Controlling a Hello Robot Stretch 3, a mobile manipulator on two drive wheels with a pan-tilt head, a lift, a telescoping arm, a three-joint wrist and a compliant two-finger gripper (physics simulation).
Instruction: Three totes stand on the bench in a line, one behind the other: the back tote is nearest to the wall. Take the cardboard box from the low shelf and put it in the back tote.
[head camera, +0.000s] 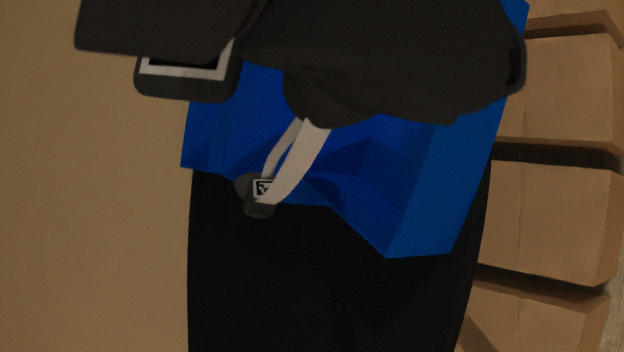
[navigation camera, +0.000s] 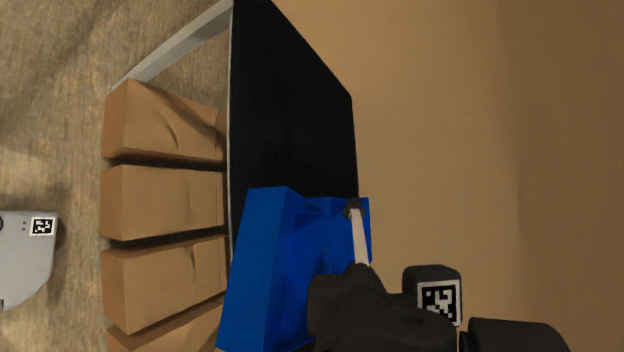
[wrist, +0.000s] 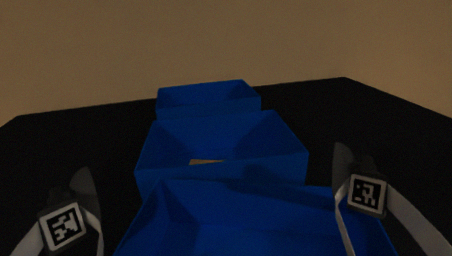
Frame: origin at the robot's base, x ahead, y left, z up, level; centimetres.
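Seen in the pictures: gripper, fingertip midpoint: (head camera: 277, 78).
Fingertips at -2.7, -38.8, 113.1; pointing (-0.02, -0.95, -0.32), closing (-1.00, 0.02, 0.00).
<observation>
Offsets run from my fingertips to a thing's top centre, as dx, dy, dz. "spot": to the spot under its first point. Level surfaces: height alone.
My gripper (wrist: 216, 174) is open and empty, high over the blue front tote {-3.3, -2.0, -11.7} (head camera: 450, 175) (navigation camera: 260, 250) (wrist: 245, 205), its fingers spread wide in the wrist view. The head view shows one fingertip beside the totes; the dark wrist hides the rest of the gripper. The middle tote {-1.9, -27.6, -11.7} (head camera: 250, 145) (navigation camera: 337, 230) (wrist: 280, 167) stands behind the front tote. A tan piece of the cardboard box (wrist: 202, 161) shows inside this middle tote, mostly hidden by its near wall. The back tote {-0.2, -56.1, -11.7} (head camera: 200, 130) (navigation camera: 366, 220) (wrist: 207, 107) stands nearest the wall; its floor is hidden.
The totes stand on the black bench top {dz -21.7} (head camera: 300, 290) (navigation camera: 295, 125) (wrist: 400, 125). A tan wall (head camera: 90, 200) (navigation camera: 450, 125) (wrist: 225, 40) rises behind it. Several large cardboard cartons {spot: +13.1, -11.8, -86.1} (head camera: 550, 220) (navigation camera: 165, 200) stand in a row along the bench's front side. Part of my grey base (navigation camera: 25, 265) shows on the wooden floor.
</observation>
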